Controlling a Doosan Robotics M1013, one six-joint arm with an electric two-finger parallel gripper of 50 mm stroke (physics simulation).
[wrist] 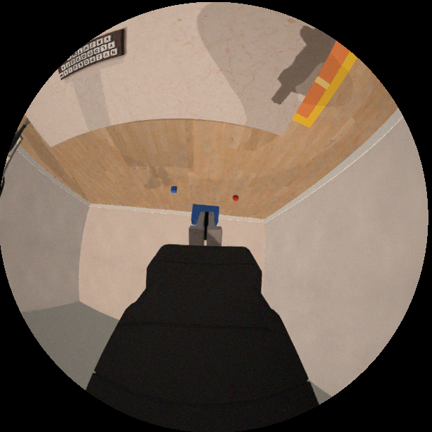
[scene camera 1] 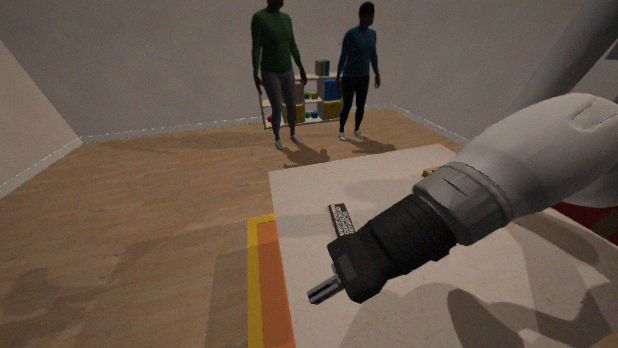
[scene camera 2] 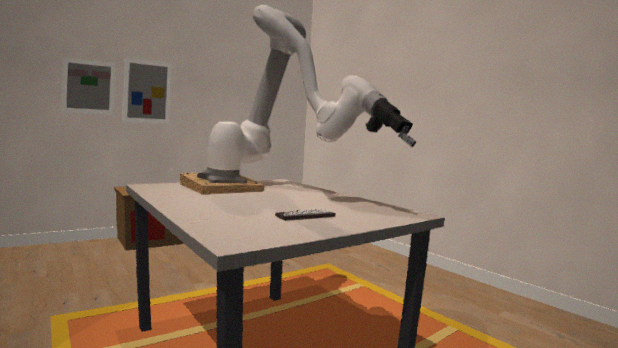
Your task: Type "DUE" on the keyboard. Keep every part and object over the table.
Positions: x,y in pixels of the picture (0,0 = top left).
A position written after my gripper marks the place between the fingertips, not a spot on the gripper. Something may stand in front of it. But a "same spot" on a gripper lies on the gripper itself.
my gripper: wrist 206,220; scene camera 1; scene camera 2
same spot on my gripper: (scene camera 1: 333,285) = (scene camera 2: 407,135)
